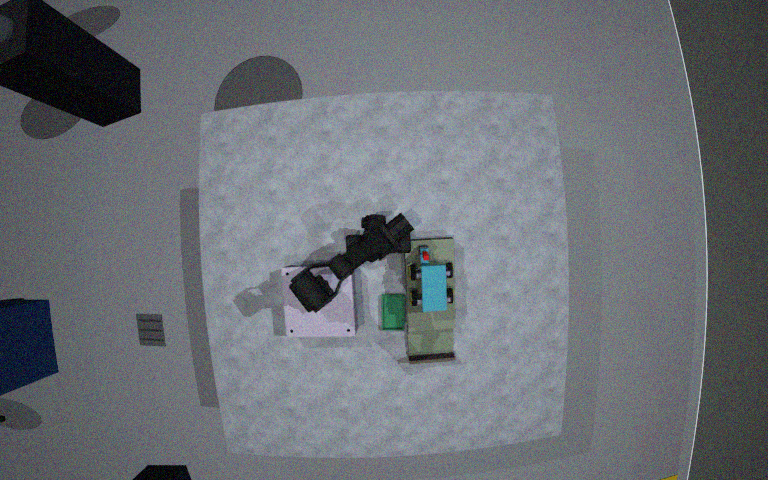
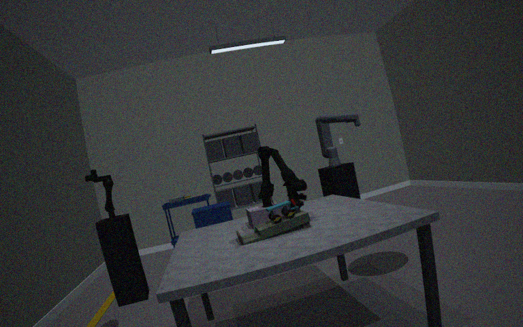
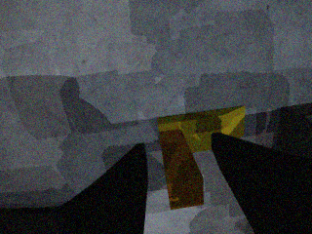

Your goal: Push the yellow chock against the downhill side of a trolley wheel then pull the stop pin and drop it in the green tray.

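The red-headed stop pin lies 130 mm ahead of my gripper tip, 90 mm above it and 50 mm to the right of it. From my gripper tip the other things lie so: trolley 150 mm to the right, 130 mm ahead, 80 mm above; yellow chock 20 mm ahead, 10 mm to the right, 10 mm below; green tray 230 mm to the right, 40 mm below.
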